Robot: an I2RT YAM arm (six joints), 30 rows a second.
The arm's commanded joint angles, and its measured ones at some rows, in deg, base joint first. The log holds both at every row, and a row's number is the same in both.
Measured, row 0:
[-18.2 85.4 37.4 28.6 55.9 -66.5]
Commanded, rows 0 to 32:
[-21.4 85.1 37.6 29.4 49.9 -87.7]
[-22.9 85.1 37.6 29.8 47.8 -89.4]
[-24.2 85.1 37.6 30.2 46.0 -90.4]
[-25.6 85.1 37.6 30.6 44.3 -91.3]
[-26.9 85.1 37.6 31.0 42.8 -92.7]
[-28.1 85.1 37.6 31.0 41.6 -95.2]
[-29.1 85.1 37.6 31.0 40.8 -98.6]
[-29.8 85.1 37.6 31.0 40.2 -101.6]
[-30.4 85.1 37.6 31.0 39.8 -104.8]
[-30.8 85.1 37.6 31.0 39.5 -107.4]
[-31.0 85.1 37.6 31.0 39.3 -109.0]
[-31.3 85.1 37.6 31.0 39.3 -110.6]
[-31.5 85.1 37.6 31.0 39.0 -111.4]
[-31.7 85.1 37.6 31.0 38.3 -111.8]
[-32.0 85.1 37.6 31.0 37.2 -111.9]
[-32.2 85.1 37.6 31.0 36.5 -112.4]
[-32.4 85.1 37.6 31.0 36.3 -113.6]
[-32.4 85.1 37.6 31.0 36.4 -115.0]
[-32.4 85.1 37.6 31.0 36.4 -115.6]
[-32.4 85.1 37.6 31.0 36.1 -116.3]
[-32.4 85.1 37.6 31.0 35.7 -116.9]
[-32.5 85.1 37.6 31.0 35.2 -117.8]
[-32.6 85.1 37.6 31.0 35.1 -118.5]
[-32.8 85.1 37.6 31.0 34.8 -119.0]
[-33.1 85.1 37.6 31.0 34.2 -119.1]
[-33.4 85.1 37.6 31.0 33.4 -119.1]
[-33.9 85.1 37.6 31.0 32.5 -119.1]
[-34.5 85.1 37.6 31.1 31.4 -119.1]
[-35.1 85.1 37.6 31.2 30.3 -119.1]
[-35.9 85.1 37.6 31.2 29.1 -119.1]
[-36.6 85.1 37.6 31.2 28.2 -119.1]
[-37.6 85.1 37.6 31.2 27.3 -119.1]
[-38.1 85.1 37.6 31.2 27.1 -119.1]
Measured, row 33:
[-36.2 85.4 37.4 31.0 30.9 -115.9]
